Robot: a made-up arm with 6 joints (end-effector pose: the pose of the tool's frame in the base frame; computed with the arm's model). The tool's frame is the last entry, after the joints. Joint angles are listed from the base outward.
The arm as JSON. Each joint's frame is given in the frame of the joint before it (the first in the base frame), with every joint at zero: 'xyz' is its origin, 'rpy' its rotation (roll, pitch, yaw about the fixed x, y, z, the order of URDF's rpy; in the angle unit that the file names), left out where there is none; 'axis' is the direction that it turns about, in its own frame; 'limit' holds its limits. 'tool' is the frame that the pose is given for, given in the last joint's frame.
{
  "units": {
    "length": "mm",
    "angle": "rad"
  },
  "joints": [
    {
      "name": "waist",
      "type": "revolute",
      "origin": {
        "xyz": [
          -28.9,
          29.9,
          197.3
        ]
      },
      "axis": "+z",
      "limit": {
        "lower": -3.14,
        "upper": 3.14
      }
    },
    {
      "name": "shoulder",
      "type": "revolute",
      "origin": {
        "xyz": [
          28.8,
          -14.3,
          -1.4
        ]
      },
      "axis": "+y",
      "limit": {
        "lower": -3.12,
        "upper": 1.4
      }
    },
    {
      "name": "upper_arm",
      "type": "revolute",
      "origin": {
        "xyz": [
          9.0,
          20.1,
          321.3
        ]
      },
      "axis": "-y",
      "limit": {
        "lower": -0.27,
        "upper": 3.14
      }
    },
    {
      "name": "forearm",
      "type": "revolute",
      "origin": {
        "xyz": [
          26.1,
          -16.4,
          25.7
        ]
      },
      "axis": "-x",
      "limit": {
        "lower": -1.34,
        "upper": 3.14
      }
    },
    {
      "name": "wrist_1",
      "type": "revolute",
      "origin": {
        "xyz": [
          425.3,
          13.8,
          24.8
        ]
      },
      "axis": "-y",
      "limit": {
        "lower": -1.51,
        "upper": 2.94
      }
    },
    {
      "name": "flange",
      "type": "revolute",
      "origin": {
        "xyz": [
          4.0,
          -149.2,
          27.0
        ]
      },
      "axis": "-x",
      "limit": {
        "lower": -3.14,
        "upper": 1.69
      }
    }
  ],
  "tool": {
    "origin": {
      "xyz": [
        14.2,
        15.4,
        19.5
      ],
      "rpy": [
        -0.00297,
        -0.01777,
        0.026
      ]
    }
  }
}
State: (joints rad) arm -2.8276 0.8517 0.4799 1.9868 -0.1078 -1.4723
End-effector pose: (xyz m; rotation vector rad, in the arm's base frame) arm -0.7254 -0.3145 0.3579 0.3505 0.8043 -2.6840
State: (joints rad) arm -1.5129 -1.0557 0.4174 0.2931 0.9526 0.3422
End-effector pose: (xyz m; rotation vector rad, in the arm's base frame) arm -0.1493 0.3464 0.8008 -2.3001 -1.5222 -1.0434
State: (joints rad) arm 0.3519 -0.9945 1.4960 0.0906 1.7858 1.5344
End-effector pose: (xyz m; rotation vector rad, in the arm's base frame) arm -0.5765 -0.3010 0.5821 -1.1375 1.4026 1.7730
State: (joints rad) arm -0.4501 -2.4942 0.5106 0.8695 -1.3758 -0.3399
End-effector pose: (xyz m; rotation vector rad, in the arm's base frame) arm -0.6851 0.2581 -0.1187 0.3999 -1.8675 -0.8310
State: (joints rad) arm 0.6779 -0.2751 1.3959 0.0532 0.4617 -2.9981
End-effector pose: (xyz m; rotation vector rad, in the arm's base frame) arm -0.0610 -0.2034 0.9610 -1.3307 -0.2211 -2.2744
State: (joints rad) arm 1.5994 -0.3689 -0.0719 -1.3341 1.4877 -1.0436
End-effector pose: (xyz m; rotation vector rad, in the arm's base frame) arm 0.0517 0.3694 0.5176 2.8865 -0.0275 0.3485
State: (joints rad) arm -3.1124 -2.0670 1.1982 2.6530 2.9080 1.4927
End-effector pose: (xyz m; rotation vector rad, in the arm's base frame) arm 0.6510 -0.0486 -0.0670 -0.3267 -1.5410 -2.3554
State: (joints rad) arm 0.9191 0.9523 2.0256 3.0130 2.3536 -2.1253
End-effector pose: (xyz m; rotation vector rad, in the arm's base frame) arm 0.1360 0.4939 0.7559 -1.3892 0.6518 1.5472
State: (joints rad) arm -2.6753 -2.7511 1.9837 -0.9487 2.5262 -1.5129
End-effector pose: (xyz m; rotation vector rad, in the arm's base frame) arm 0.0977 0.2057 -0.5113 -1.4040 -1.4528 -1.9716
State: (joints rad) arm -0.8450 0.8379 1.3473 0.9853 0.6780 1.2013
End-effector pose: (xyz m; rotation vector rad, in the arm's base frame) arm 0.3457 -0.4365 0.7537 -2.5354 -0.1455 -0.9773
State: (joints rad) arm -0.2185 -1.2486 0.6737 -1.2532 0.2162 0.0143
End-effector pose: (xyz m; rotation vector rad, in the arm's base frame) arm -0.4160 -0.0052 0.7597 0.7396 -1.8976 0.9828
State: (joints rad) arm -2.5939 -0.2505 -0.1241 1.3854 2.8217 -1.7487
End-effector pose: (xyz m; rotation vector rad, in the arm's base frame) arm -0.3548 -0.1153 0.7403 -0.0444 0.0401 0.2603
